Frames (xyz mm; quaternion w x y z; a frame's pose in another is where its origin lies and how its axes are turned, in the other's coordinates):
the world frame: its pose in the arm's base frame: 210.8 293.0 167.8 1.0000 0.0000 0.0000 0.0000
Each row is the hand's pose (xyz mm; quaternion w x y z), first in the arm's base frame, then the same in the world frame.
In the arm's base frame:
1: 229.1 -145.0 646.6 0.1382 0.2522 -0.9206 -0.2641
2: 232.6 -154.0 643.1 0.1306 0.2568 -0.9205 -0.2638
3: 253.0 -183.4 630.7 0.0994 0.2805 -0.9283 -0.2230
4: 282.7 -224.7 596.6 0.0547 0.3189 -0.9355 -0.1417
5: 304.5 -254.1 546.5 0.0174 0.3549 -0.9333 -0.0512
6: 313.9 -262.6 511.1 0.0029 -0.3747 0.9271 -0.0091
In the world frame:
1: 18.3 -438.0 478.8 0.1382 0.2522 -0.9206 -0.2641
2: 21.8 -447.0 475.3 0.1306 0.2568 -0.9205 -0.2638
3: 42.2 -476.4 462.9 0.0994 0.2805 -0.9283 -0.2230
4: 71.9 -517.7 428.8 0.0547 0.3189 -0.9355 -0.1417
5: 93.7 -547.1 378.7 0.0174 0.3549 -0.9333 -0.0512
6: 103.1 -555.6 343.3 0.0029 -0.3747 0.9271 -0.0091

